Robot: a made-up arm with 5 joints. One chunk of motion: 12 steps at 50 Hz.
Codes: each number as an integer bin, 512 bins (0 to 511) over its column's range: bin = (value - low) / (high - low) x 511, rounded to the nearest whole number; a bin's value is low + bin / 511 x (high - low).
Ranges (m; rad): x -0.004..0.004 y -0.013..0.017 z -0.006..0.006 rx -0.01..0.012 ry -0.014..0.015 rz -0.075..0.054
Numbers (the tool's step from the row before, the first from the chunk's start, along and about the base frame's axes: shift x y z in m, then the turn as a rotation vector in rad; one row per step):
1: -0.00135 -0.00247 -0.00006 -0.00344 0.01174 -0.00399
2: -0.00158 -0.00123 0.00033 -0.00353 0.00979 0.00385
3: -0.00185 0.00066 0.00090 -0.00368 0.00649 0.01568
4: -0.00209 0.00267 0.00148 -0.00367 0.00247 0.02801
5: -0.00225 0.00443 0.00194 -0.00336 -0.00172 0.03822
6: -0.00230 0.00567 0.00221 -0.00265 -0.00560 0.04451
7: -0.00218 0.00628 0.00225 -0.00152 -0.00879 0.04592
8: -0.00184 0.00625 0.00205 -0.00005 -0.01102 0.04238
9: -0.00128 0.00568 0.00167 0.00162 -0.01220 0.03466
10: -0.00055 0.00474 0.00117 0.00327 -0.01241 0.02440
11: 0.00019 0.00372 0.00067 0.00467 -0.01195 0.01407
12: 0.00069 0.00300 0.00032 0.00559 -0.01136 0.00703
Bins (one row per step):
1: 169 179 253 152 454 281
2: 155 200 270 150 419 312
3: 137 233 294 147 361 359
4: 122 267 319 147 290 408
5: 112 297 338 154 216 448
6: 109 318 350 171 148 473
7: 116 328 351 197 92 479
8: 138 328 343 231 53 465
9: 174 318 327 270 32 434
10: 220 302 305 308 28 394
11: 268 285 284 341 36 353
12: 300 273 269 362 47 325

